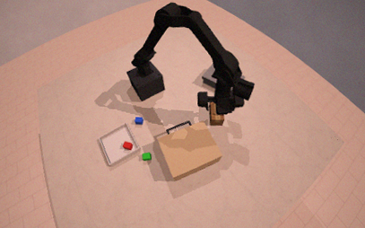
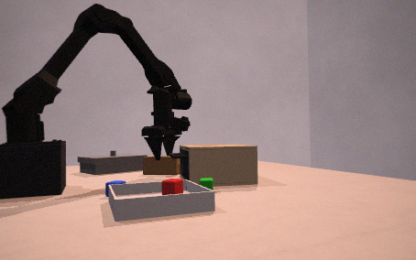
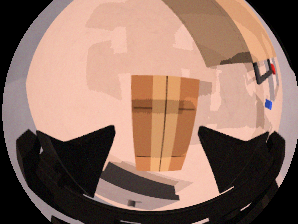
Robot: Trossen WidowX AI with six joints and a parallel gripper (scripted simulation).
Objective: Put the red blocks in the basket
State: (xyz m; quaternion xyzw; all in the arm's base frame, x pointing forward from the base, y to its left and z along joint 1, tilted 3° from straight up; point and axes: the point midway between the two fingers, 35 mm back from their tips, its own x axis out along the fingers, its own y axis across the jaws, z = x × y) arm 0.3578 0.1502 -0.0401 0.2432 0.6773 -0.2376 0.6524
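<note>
Right now my hand is 40 mm above the small brown box. The rest, counted from my hand: tan drawer cabinet (70 mm ahead, 220 mm to the right, 40 mm below); drawer (50 mm ahead, 210 mm to the right, 40 mm below); grey flat piece (130 mm behind, 170 mm to the left, 30 mm below).
</note>
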